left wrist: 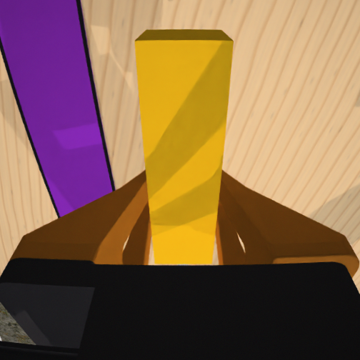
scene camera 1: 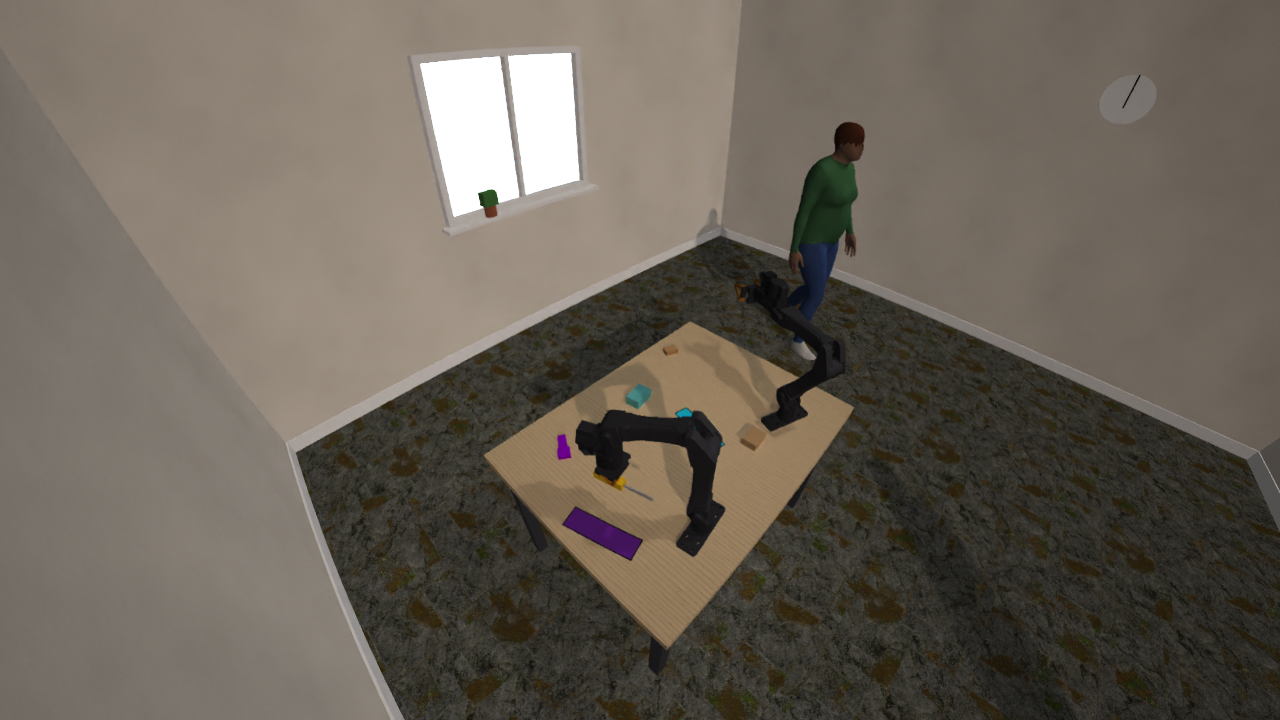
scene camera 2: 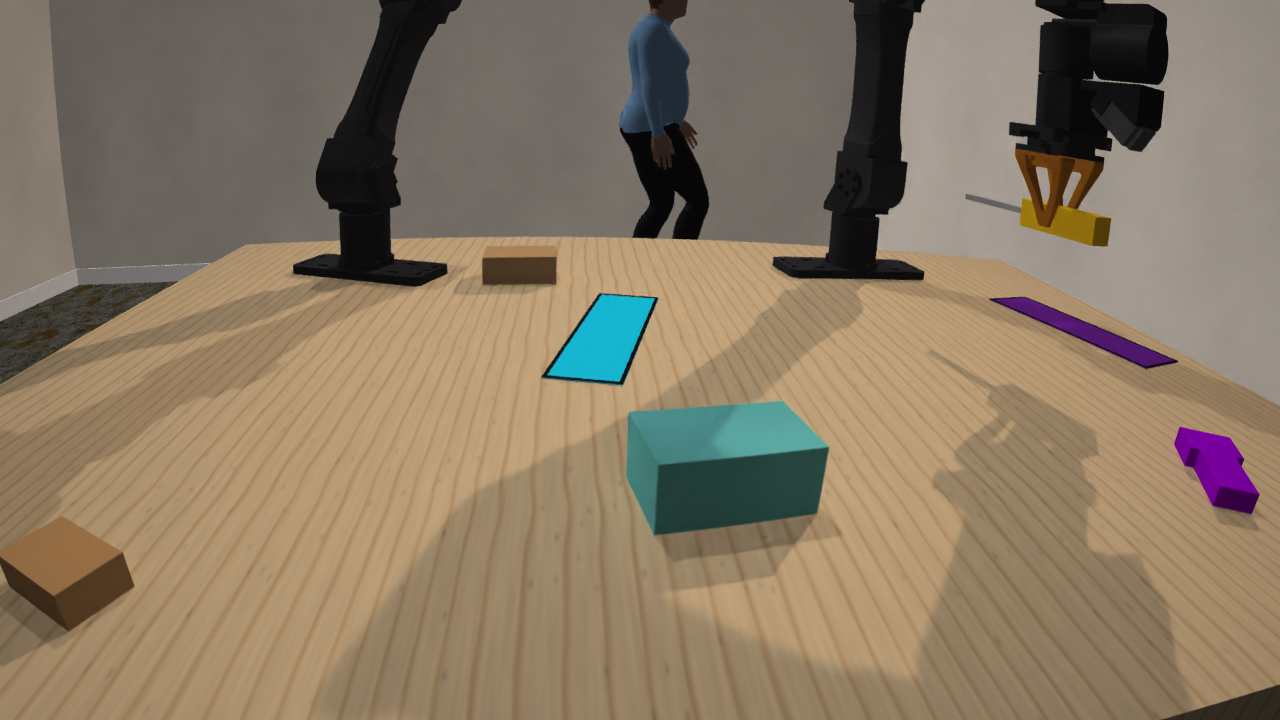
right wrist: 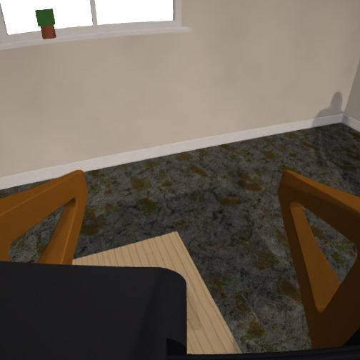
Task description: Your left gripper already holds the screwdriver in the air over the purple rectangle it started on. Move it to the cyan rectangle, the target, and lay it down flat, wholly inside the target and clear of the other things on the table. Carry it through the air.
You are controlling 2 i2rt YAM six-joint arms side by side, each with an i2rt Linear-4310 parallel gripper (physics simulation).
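Seen in the pictures: left gripper, fingertip midpoint: (scene camera 1: 613, 481) (scene camera 2: 1052, 226); right gripper, fingertip midpoint: (scene camera 1: 744, 282); left arm's base at its link origin: (scene camera 1: 701, 527) (scene camera 2: 850, 271); right arm's base at its link origin: (scene camera 1: 784, 417) (scene camera 2: 366, 272).
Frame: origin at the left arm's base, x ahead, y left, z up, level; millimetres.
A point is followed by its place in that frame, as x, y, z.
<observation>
The screwdriver (scene camera 1: 611, 480) (scene camera 2: 1065, 222) @(303, 76, 133) (left wrist: 185, 125) has a yellow handle and a thin grey shaft. My left gripper (scene camera 2: 1056, 213) @(275, 87, 123) (left wrist: 183, 179) is shut on its handle and holds it roughly level in the air. In the left wrist view the purple rectangle (scene camera 1: 602, 532) @(240, 196, 1) (scene camera 2: 1083, 331) @(253, 193, 1) (left wrist: 55, 95) lies to the left of the handle. The cyan rectangle (scene camera 1: 684, 413) @(301, -386, 1) (scene camera 2: 602, 338) @(233, -360, 1) lies flat near the middle of the table, mostly hidden behind the left arm in scene camera 1. My right gripper (scene camera 1: 748, 291) @(297, -792, 407) (right wrist: 182, 180) is open and empty, high beyond the table's far side.
A teal box (scene camera 1: 637, 395) @(488, -327, 40) (scene camera 2: 726, 465) @(524, -352, 36) stands in front of the cyan rectangle in scene camera 2. A brown box (scene camera 1: 752, 437) @(19, -403, 30) (scene camera 2: 519, 265) @(46, -417, 21) stands behind it. A smaller brown block (scene camera 1: 670, 350) @(551, -670, 20) (scene camera 2: 67, 573) @(574, -668, 20) and a purple T-shaped piece (scene camera 1: 563, 446) @(564, 25, 15) (scene camera 2: 1217, 468) @(579, 4, 15) lie near the table's edges.
</observation>
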